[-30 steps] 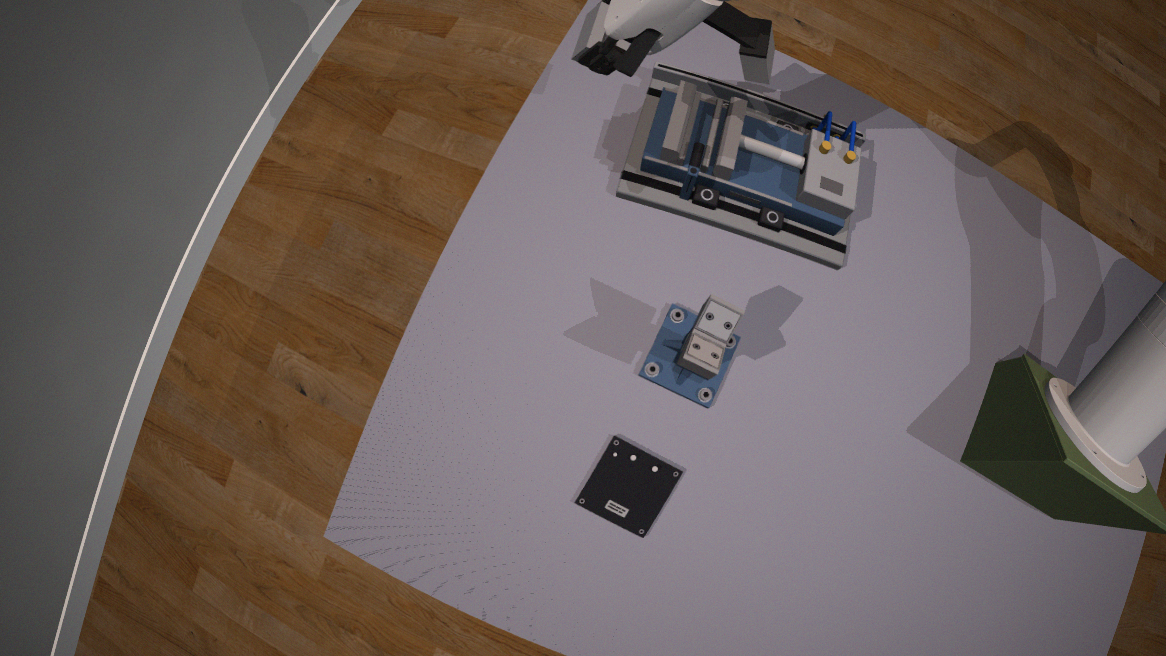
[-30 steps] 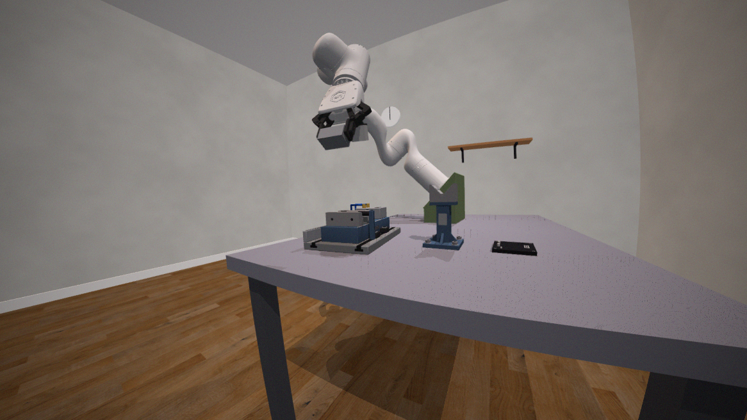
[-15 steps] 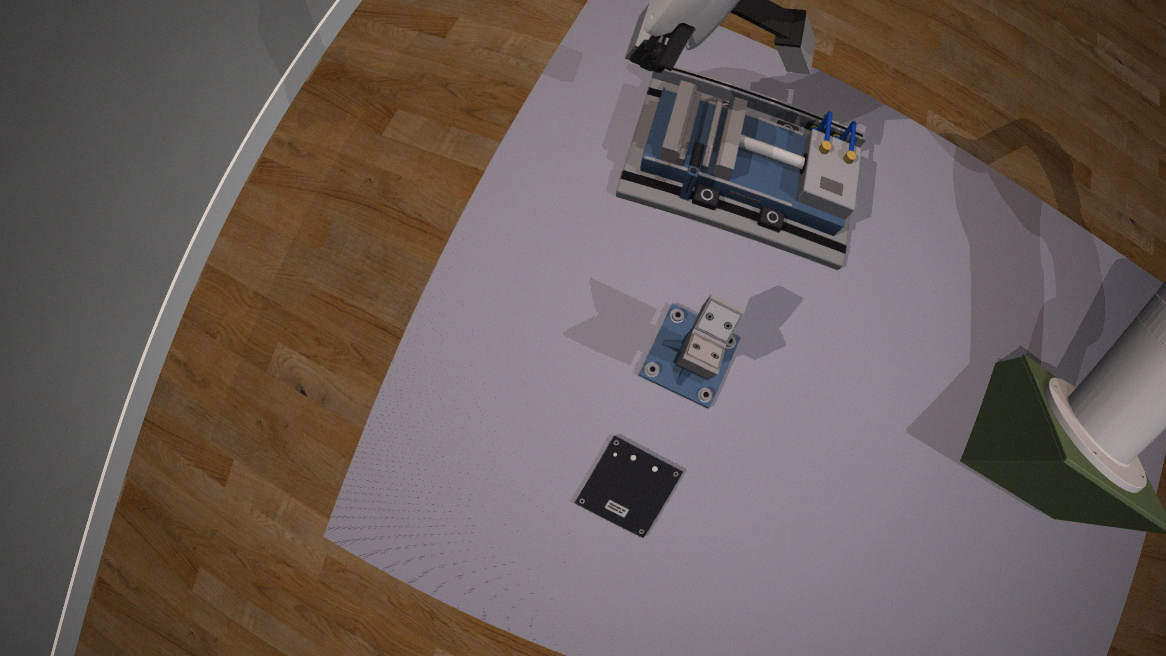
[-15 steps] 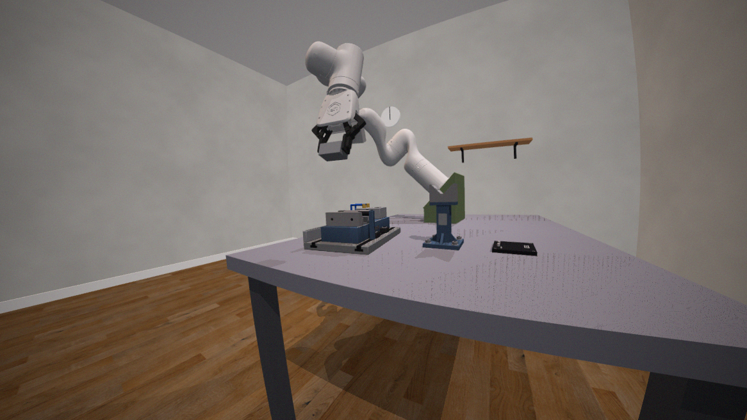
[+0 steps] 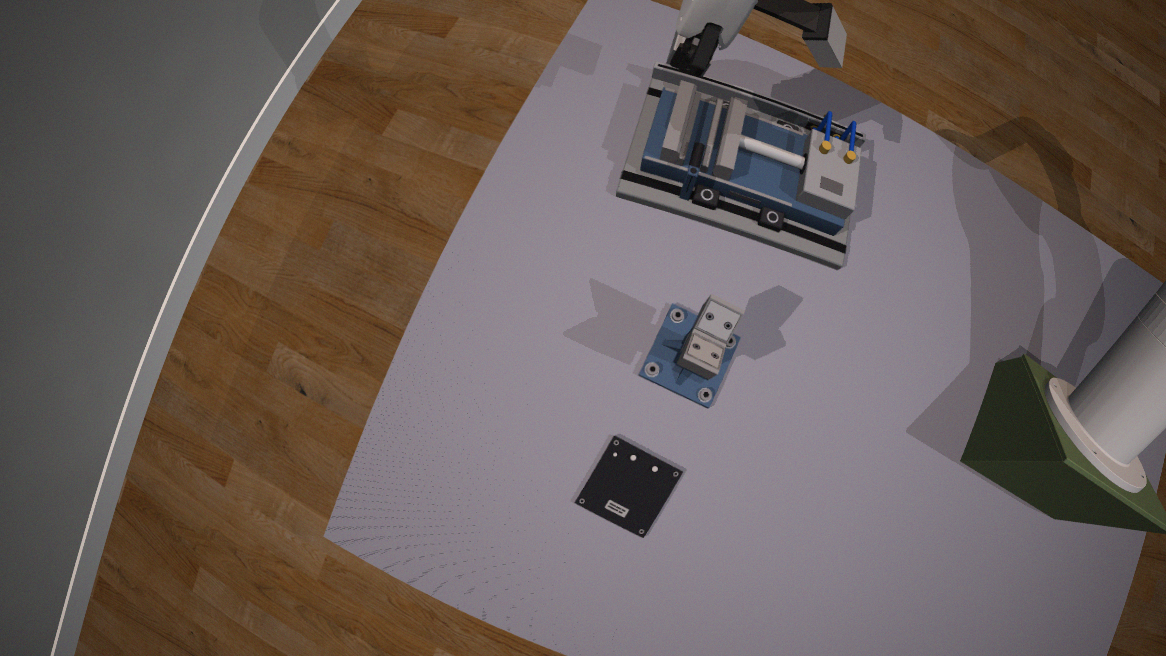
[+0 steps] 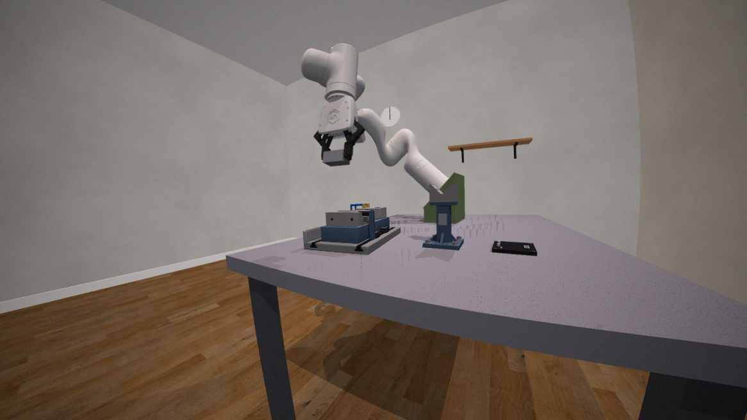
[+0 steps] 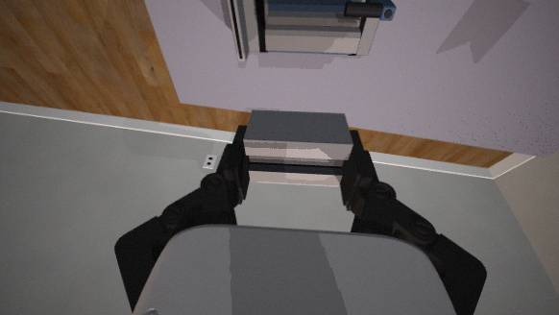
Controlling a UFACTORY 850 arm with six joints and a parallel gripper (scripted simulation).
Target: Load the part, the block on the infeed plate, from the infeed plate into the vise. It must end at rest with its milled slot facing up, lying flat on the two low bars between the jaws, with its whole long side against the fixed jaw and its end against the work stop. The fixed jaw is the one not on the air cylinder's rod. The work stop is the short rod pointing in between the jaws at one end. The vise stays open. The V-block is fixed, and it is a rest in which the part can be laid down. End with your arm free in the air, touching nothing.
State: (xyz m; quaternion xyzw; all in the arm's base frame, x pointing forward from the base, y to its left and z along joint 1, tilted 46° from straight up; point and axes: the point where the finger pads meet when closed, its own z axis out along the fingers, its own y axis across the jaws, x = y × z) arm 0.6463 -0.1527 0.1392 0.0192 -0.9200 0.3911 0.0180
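The fixed jaw is 10 mm to the left of my hand and 170 mm below it. Round my hand: moving jaw 70 mm behind, 10 mm to the left, 170 mm below; work stop 40 mm behind, 60 mm to the left, 160 mm below; part right at my hand.
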